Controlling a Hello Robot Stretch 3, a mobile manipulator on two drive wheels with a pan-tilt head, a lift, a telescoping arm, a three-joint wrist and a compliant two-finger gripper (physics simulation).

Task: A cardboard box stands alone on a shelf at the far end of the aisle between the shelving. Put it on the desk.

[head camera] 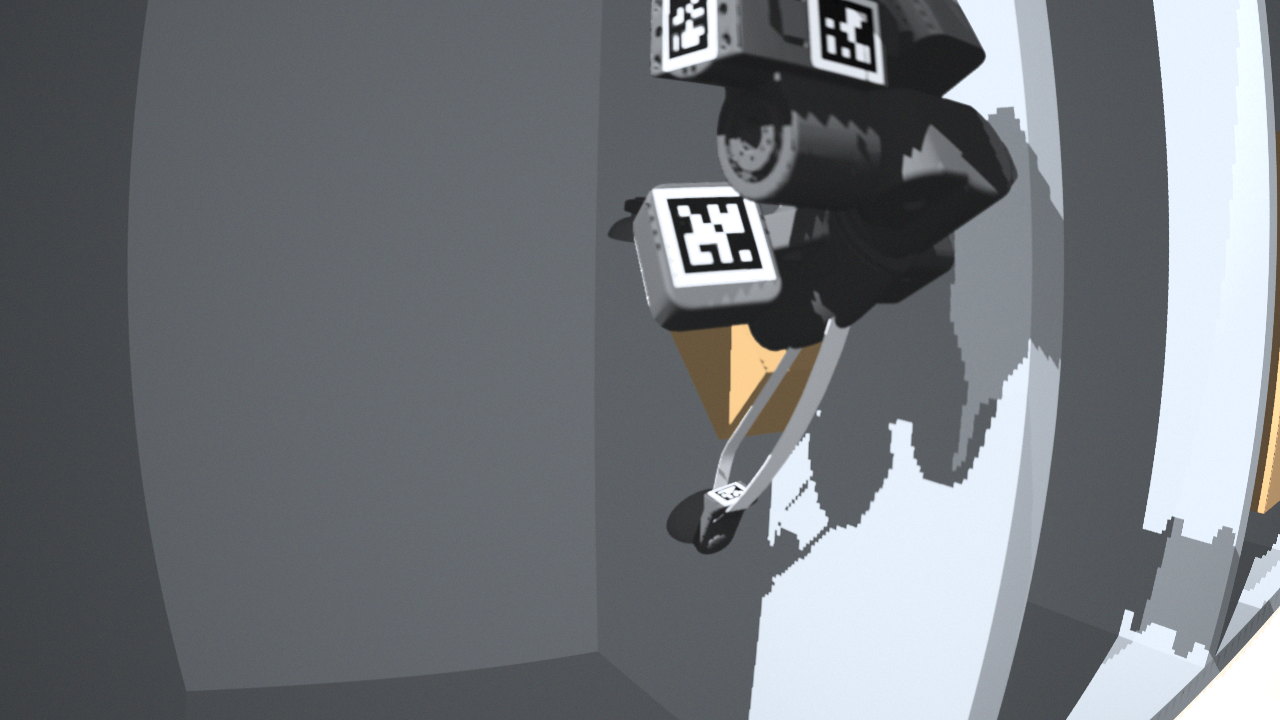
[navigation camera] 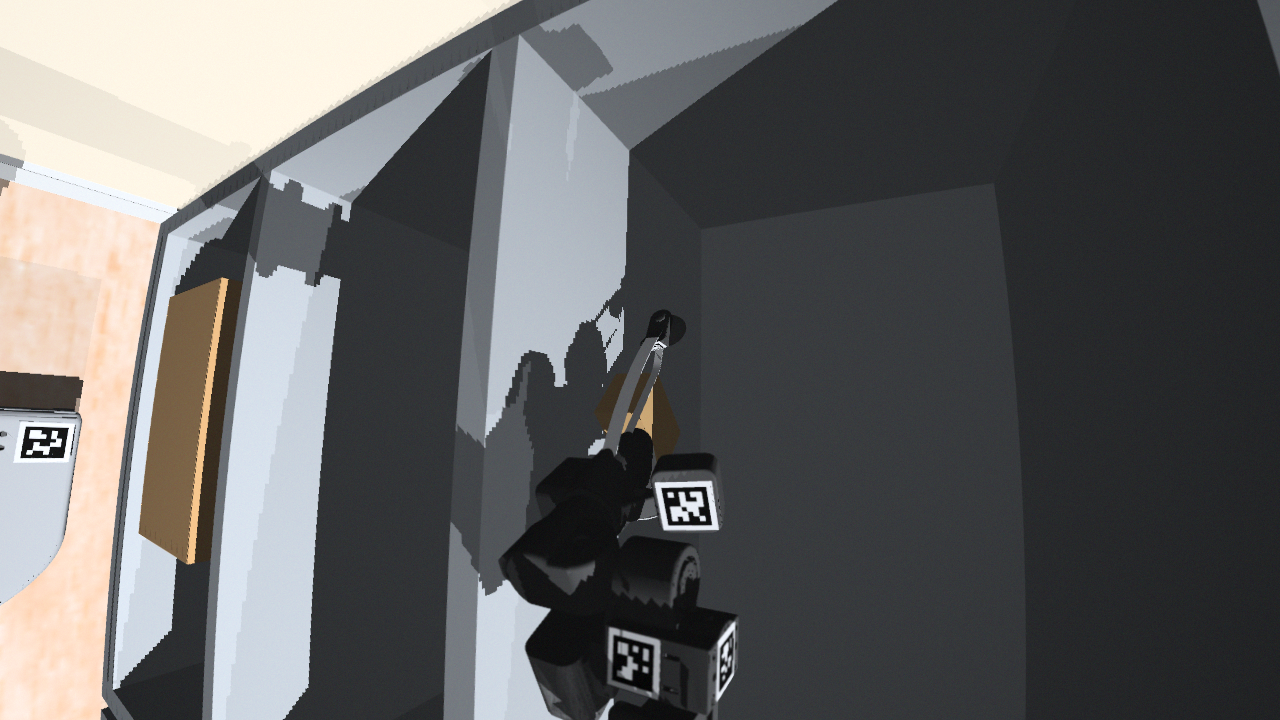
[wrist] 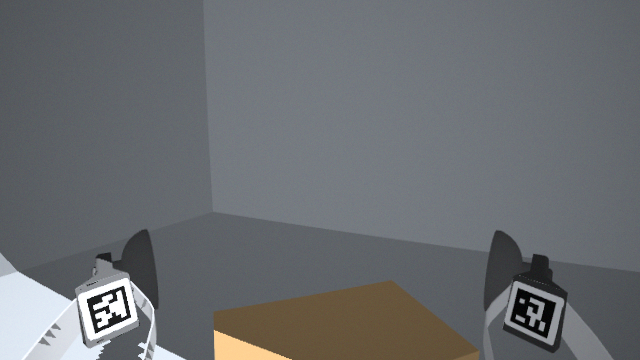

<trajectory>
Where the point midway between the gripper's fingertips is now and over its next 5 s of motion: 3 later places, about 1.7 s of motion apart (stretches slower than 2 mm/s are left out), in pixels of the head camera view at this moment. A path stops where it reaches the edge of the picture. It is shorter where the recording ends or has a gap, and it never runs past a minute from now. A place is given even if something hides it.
The gripper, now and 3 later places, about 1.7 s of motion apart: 657, 380; 689, 377; 688, 323; 904, 528
</trajectory>
